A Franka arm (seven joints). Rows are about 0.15 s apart.
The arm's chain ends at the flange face. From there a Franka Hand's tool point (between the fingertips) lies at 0.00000 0.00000 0.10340 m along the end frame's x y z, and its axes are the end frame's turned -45 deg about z.
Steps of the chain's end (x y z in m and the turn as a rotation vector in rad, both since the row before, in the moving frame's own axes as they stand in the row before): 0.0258, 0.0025, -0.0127, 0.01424, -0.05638, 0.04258; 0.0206, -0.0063, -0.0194, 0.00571, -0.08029, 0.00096; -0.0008, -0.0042, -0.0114, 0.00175, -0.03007, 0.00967; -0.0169, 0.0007, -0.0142, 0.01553, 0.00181, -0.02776; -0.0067, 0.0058, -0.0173, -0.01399, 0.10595, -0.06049; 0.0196, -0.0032, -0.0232, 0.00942, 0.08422, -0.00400
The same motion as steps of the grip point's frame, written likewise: 0.0135, 0.0148, -0.0129, 0.04994, -0.02980, 0.04258; 0.0136, 0.0038, -0.0197, 0.06081, -0.05274, 0.00096; 0.0003, -0.0059, -0.0114, 0.02250, -0.02003, 0.00967; -0.0112, -0.0125, -0.0142, 0.00970, 0.01226, -0.02776; -0.0019, 0.0079, -0.0179, -0.08481, 0.06503, -0.06049; 0.0230, 0.0170, -0.0236, -0.05289, 0.06621, -0.00400
